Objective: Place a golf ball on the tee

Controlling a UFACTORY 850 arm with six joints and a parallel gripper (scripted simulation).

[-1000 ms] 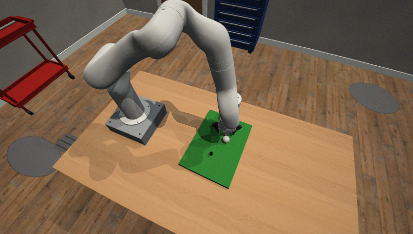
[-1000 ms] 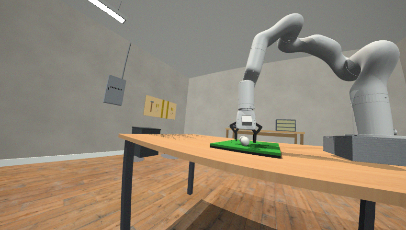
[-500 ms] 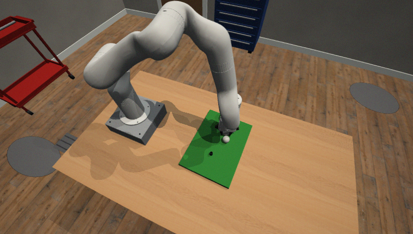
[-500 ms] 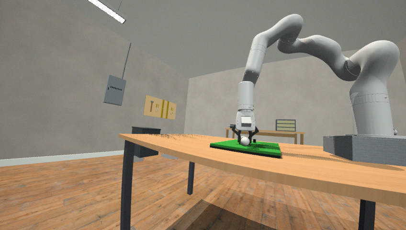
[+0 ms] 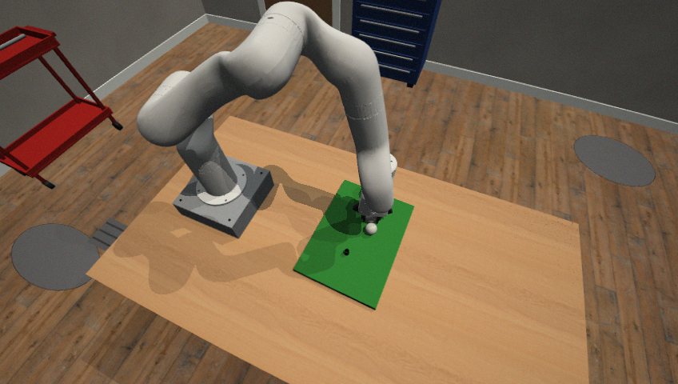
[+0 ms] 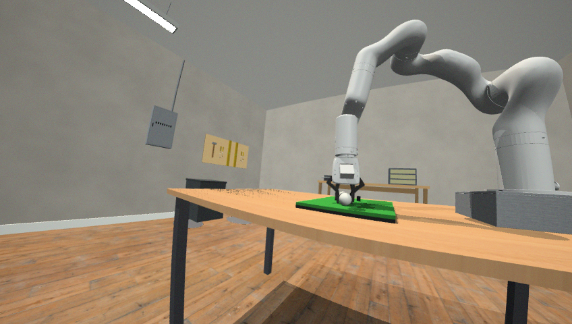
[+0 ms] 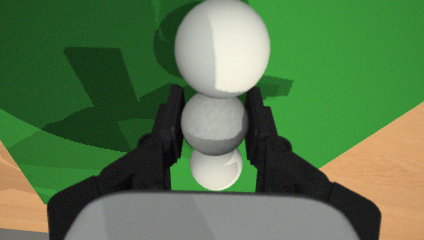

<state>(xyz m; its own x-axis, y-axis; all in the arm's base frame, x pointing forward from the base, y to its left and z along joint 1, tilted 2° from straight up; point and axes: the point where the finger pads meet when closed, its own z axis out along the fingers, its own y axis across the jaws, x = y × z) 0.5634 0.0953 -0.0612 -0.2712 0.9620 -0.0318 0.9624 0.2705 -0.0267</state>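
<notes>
Now: the green mat 12 cm to the right of my hand, 3 cm below it and 3 cm behind it.
</notes>
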